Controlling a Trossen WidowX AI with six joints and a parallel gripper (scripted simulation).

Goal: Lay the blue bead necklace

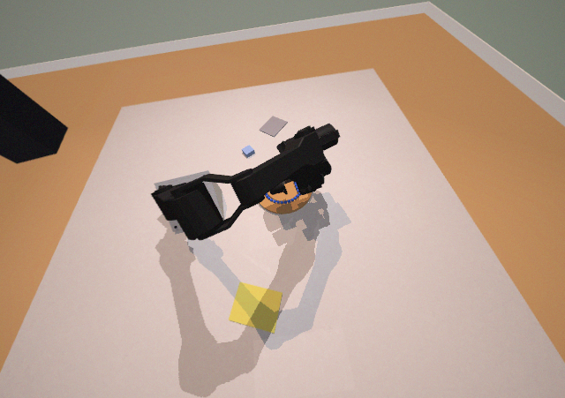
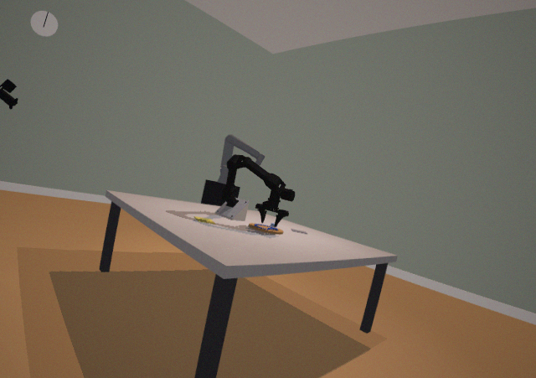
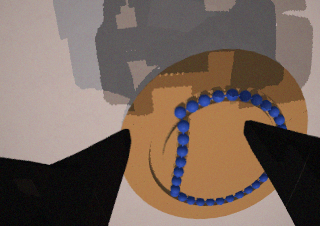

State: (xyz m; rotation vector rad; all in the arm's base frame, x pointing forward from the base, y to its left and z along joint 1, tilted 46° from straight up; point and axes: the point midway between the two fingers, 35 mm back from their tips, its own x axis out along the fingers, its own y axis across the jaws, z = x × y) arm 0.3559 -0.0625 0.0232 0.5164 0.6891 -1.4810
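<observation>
The round bead board lies 40 mm behind my gripper tip, 40 mm to the left of it and 30 mm below it. Round my gripper tip: yellow square patch 200 mm behind, 280 mm to the right, 40 mm below; flat grey tile 350 mm to the left, 40 mm below; light blue cube 130 mm behind, 240 mm to the left, 30 mm below.
</observation>
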